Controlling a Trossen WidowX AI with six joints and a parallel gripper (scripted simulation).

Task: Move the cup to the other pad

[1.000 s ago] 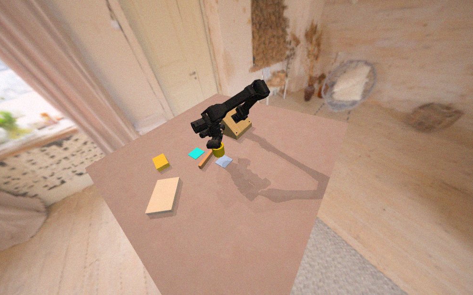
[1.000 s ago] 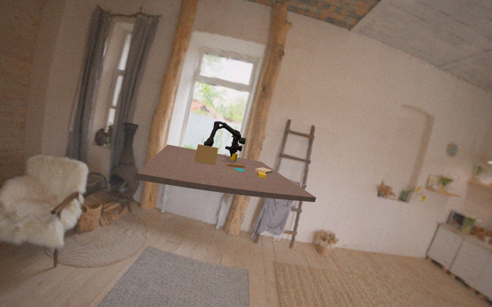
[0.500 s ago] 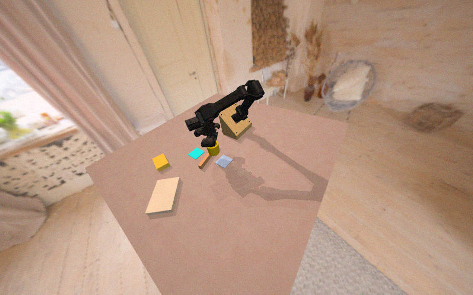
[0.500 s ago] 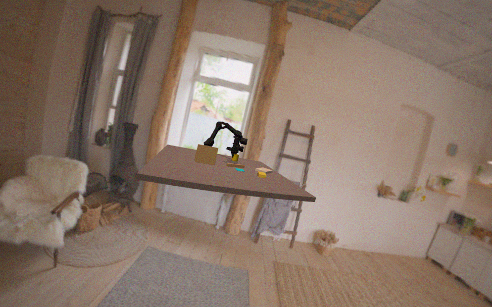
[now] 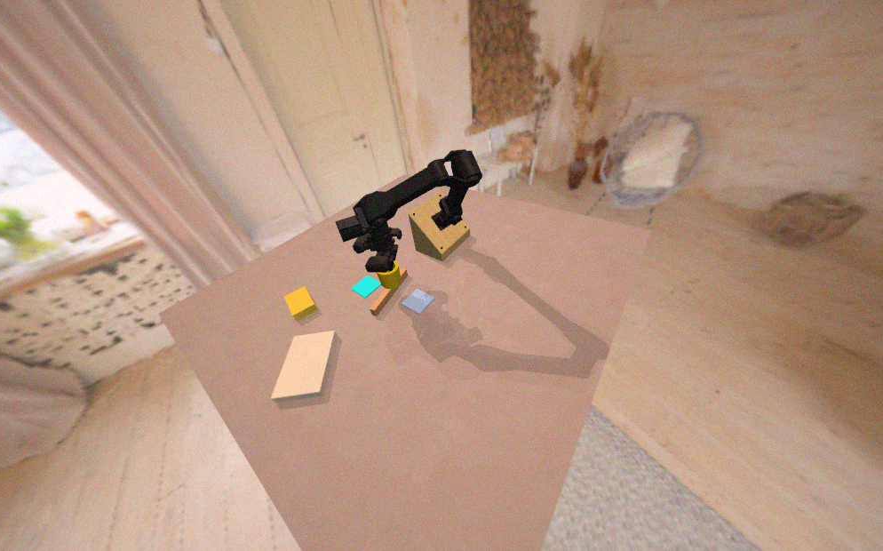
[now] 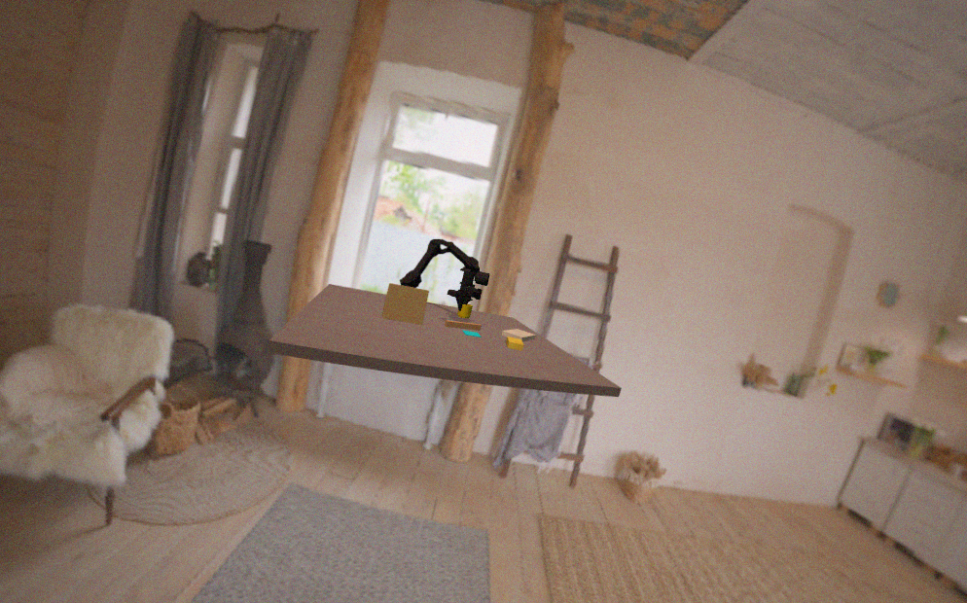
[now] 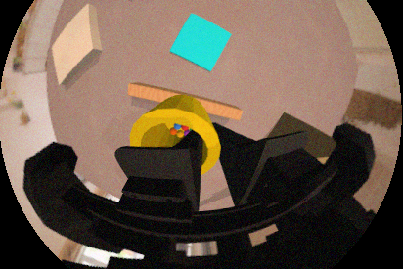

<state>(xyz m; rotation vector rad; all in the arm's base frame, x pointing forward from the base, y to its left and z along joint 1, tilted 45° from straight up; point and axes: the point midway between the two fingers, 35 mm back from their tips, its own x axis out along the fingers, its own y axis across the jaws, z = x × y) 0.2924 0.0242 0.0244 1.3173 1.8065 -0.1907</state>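
My gripper tip is 8 cm above the thin wooden bar and 3 cm short of it. Also, from my gripper tip: grey-blue pad (10 cm to the left, 10 cm below); then yellow cup (2 cm to the left, 2 cm ahead).
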